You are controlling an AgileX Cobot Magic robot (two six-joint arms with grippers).
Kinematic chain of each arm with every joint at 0, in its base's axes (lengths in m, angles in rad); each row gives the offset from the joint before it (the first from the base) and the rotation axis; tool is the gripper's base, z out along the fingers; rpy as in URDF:
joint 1: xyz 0 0 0.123 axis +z
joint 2: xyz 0 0 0 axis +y
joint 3: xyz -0.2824 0 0.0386 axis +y
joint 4: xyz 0.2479 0 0.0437 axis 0.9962 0 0.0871
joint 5: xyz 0 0 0 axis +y
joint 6: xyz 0.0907 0 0.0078 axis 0.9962 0 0.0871
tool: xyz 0 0 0 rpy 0 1.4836 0
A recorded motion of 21 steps. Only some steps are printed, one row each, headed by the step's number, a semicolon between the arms.
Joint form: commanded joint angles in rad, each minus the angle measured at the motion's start. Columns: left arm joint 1, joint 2, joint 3, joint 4, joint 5, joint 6; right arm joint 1, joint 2, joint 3, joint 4, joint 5, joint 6.
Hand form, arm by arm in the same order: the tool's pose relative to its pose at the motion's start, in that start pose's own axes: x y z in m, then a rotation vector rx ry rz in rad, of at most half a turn. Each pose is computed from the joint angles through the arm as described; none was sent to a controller.
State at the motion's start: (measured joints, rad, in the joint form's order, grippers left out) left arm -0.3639 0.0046 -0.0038 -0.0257 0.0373 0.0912; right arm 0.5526 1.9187 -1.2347 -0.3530 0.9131 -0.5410
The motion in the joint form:
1: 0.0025 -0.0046 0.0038 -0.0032 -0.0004 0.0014; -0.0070 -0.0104 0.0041 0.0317 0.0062 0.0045
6: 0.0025 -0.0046 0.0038 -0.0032 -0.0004 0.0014; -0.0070 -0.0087 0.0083 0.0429 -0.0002 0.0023
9: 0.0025 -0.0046 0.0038 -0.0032 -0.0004 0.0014; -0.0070 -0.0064 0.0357 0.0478 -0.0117 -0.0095
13: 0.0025 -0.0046 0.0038 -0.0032 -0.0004 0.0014; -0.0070 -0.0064 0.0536 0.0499 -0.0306 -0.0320
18: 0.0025 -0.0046 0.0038 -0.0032 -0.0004 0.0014; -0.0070 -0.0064 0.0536 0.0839 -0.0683 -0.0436
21: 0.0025 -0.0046 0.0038 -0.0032 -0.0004 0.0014; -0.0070 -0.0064 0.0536 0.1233 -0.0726 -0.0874
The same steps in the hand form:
1: 0.0010 0.0001 -0.0003 -0.0025 -0.0010 -0.0017; 0.0024 0.0008 -0.0022 -0.0214 -0.0103 0.0322
6: 0.0010 0.0001 -0.0003 -0.0025 -0.0010 -0.0017; 0.0019 0.0021 -0.0008 -0.0295 -0.0162 0.0354
9: 0.0010 0.0001 -0.0003 -0.0025 -0.0010 -0.0017; 0.0042 0.0075 0.0054 -0.0463 -0.0072 0.0192
13: 0.0010 0.0001 -0.0003 -0.0025 -0.0010 -0.0017; 0.0050 0.0104 0.0089 -0.0494 -0.0120 -0.0060
18: 0.0010 0.0001 -0.0003 -0.0025 -0.0010 -0.0017; 0.0009 0.0105 0.0087 -0.0506 -0.0574 0.0056
21: 0.0010 0.0001 -0.0003 -0.0025 -0.0010 -0.0017; -0.0010 0.0125 0.0085 -0.0718 -0.0782 -0.0121

